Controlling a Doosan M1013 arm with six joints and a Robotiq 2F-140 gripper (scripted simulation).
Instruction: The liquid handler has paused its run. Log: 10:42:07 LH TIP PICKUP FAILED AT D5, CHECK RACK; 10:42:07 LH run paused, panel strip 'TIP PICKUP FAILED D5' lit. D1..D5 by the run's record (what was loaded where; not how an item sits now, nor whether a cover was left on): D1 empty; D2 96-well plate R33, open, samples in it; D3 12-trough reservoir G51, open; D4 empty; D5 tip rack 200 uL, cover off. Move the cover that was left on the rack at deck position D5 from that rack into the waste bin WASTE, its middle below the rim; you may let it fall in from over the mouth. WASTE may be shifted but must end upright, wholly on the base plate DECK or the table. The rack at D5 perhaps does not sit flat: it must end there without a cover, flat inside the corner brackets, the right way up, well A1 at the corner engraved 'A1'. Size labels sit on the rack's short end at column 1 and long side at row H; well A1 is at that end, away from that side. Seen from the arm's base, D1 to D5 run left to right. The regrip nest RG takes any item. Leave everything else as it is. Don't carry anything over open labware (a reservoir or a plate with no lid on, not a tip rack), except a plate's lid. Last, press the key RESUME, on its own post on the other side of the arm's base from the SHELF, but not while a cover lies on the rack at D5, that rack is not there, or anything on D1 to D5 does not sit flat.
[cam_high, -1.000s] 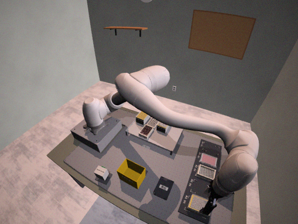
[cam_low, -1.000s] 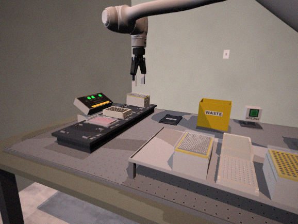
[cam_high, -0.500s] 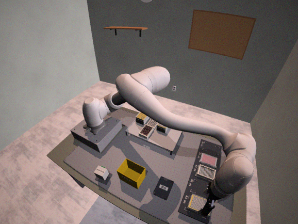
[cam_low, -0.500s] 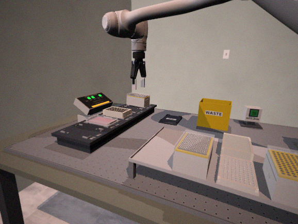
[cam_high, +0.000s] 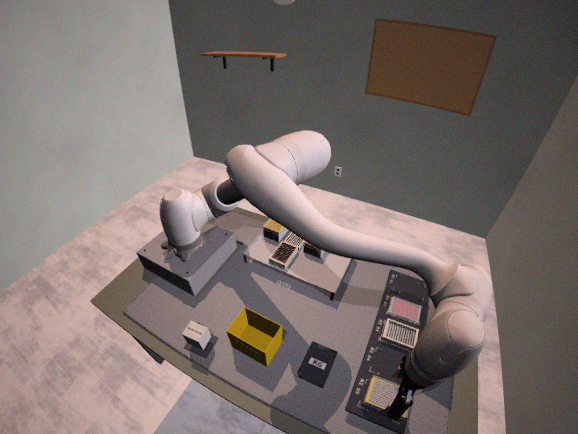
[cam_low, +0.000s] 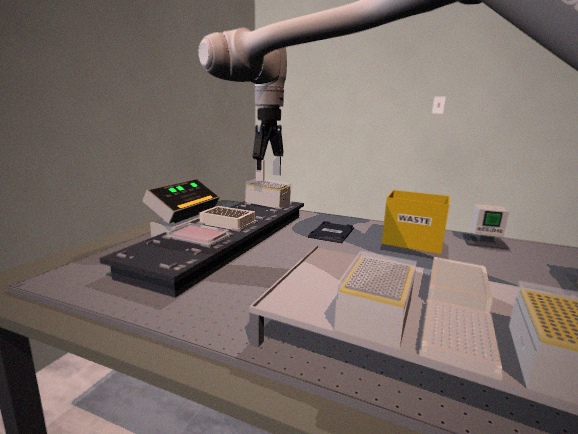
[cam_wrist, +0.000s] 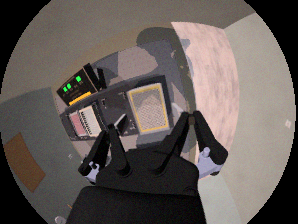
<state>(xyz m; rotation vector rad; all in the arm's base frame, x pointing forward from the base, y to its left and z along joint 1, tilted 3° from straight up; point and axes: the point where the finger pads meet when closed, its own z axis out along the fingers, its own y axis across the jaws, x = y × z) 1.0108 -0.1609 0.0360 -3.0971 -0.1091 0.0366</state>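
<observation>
The tip rack lies 10 mm behind my hand, 10 mm to the right of it and 60 mm below it. Round my hand: pink plate (30 mm behind, 370 mm to the left, 100 mm below); then regrip nest (250 mm behind, 30 mm to the left, 160 mm below); then reservoir (20 mm behind, 250 mm to the left, 100 mm below).
</observation>
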